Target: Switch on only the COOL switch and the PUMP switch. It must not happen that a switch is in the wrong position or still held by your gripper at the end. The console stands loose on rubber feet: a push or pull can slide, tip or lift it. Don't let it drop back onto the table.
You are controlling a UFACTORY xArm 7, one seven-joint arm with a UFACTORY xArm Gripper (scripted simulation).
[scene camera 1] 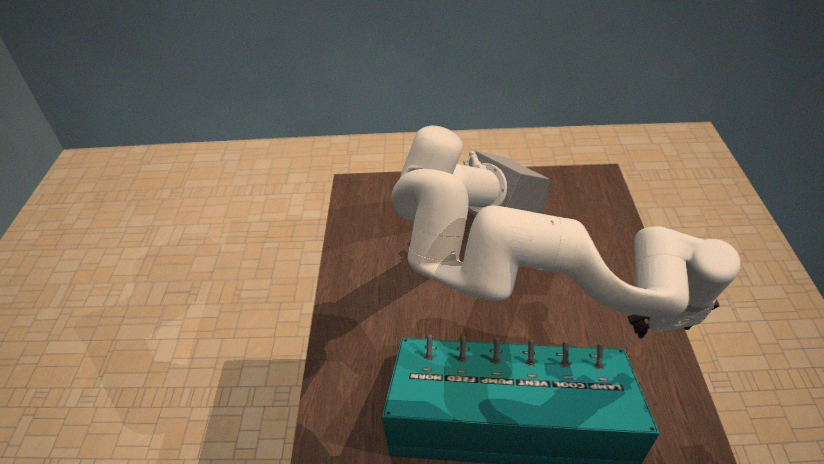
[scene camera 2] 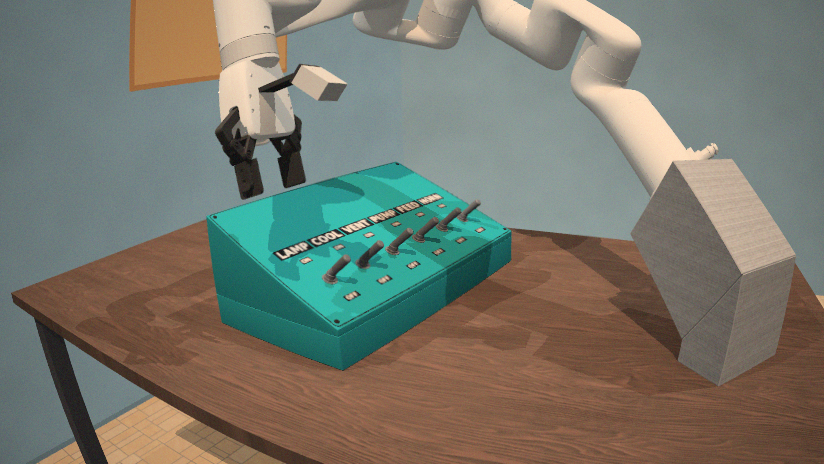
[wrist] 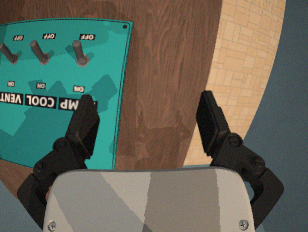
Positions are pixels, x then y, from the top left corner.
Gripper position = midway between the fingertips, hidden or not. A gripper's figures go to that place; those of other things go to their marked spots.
My gripper (scene camera 1: 661, 327): 1.20 m from the lens. A teal console (scene camera 1: 439, 398) is 1.14 m from the lens.
